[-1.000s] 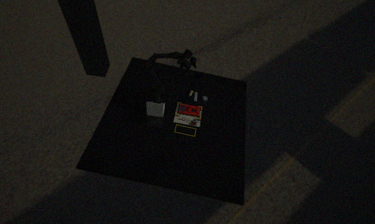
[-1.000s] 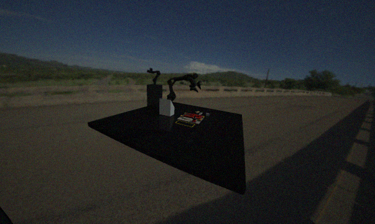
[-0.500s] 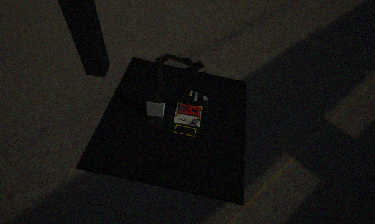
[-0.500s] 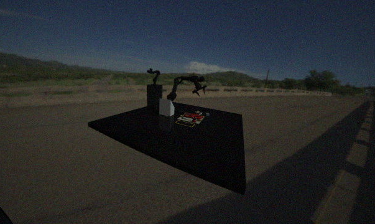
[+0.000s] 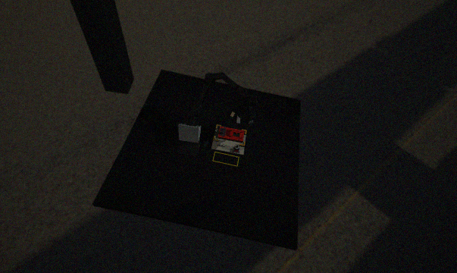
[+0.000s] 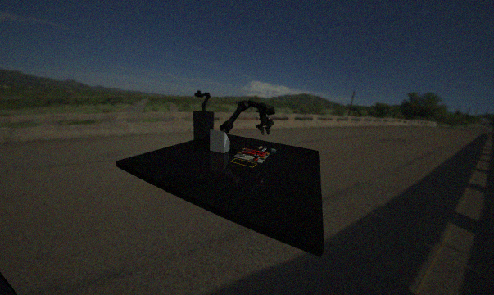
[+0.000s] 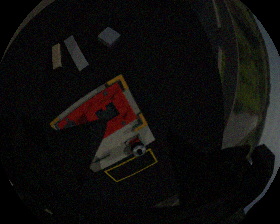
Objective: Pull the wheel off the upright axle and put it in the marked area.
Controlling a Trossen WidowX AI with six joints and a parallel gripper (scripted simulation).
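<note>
Now: the board 80 mm behind my gripper tip, 40 mm to the right of it and 180 mm below it.
</note>
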